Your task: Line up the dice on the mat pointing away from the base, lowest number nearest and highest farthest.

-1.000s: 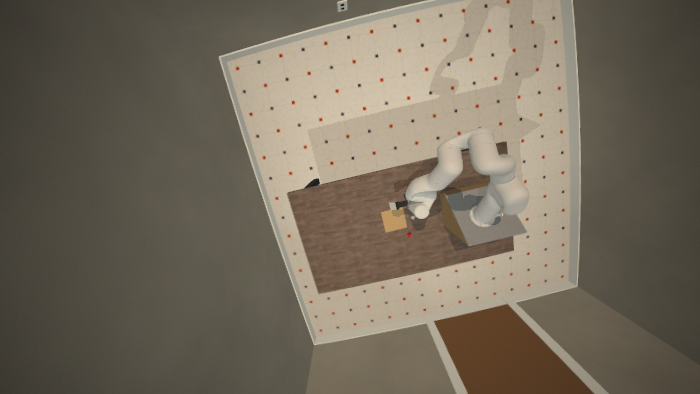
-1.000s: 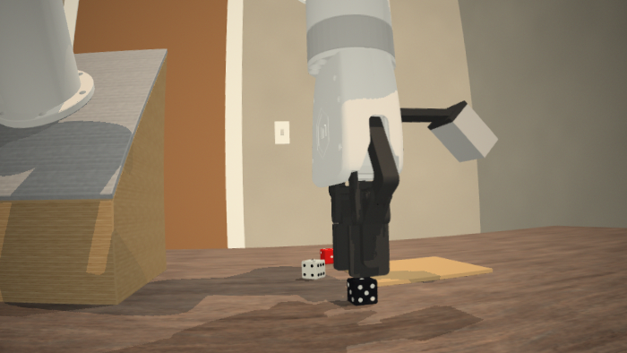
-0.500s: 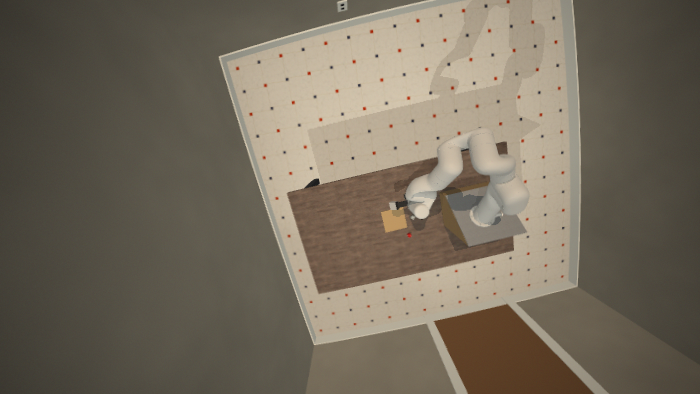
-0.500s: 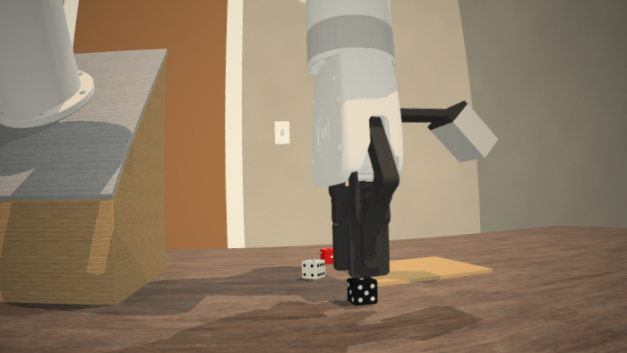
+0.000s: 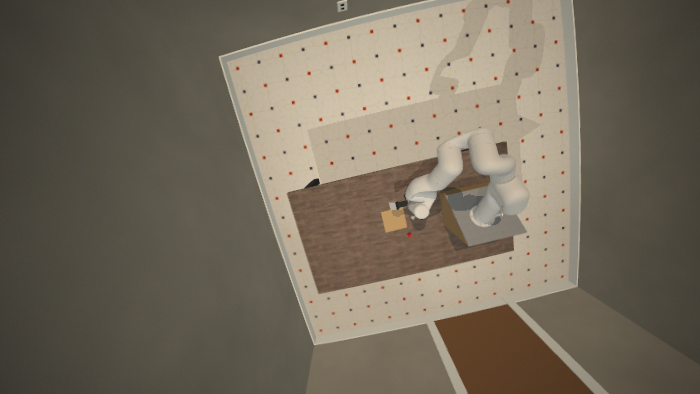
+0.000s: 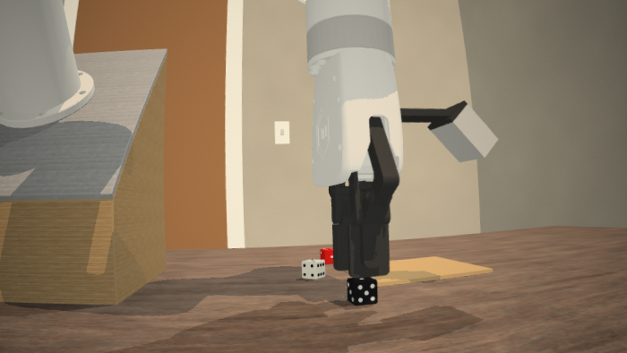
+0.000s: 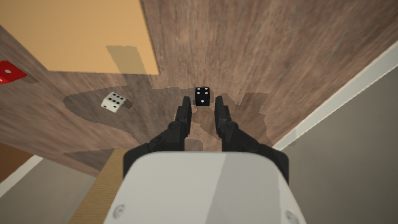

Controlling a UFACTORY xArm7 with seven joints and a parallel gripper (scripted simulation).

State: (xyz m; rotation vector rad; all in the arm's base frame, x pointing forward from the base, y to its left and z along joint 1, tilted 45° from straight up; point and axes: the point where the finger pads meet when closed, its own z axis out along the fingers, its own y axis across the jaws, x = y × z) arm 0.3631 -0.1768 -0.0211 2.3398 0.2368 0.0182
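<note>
Now: hand 14 cm to the right of the tan mat, 9 cm short of it and 4 cm above it. The rest, counted from my hand: red die: 25 cm to the left, 4 cm below.
</note>
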